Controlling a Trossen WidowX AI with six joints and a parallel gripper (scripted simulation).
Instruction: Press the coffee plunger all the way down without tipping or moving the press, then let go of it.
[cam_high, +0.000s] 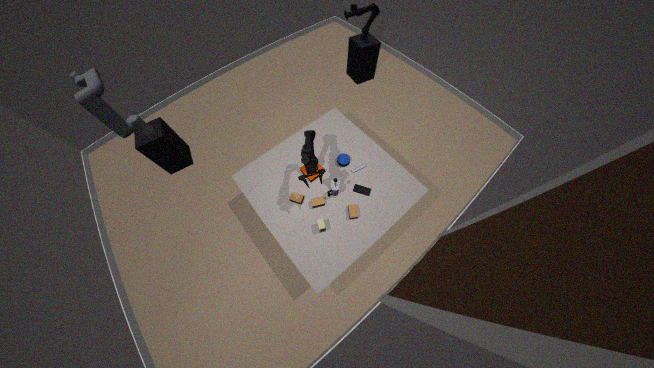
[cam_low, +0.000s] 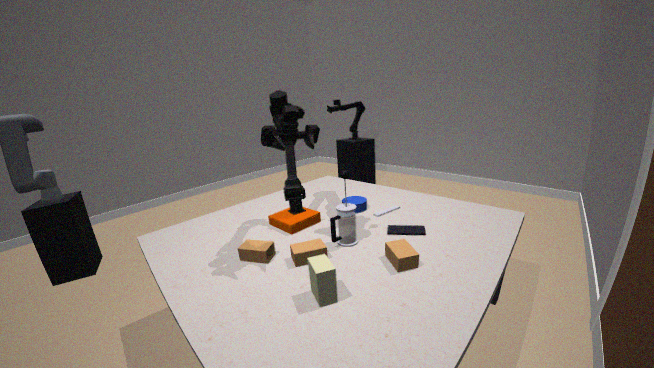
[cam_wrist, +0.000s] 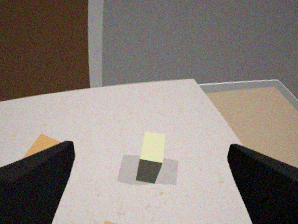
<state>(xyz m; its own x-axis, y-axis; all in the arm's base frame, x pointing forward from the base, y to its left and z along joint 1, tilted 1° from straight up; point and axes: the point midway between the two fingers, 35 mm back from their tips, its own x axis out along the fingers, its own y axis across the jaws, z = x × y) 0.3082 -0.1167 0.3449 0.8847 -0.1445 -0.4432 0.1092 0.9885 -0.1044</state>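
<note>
The coffee press lies 20 mm behind my gripper tip, 160 mm to the left of it and 250 mm below it. From my gripper tip the other things lie so: black slab (70 mm ahead, 400 mm to the left, 370 mm below); pale block (190 mm ahead, 70 mm to the right, 320 mm below).
</note>
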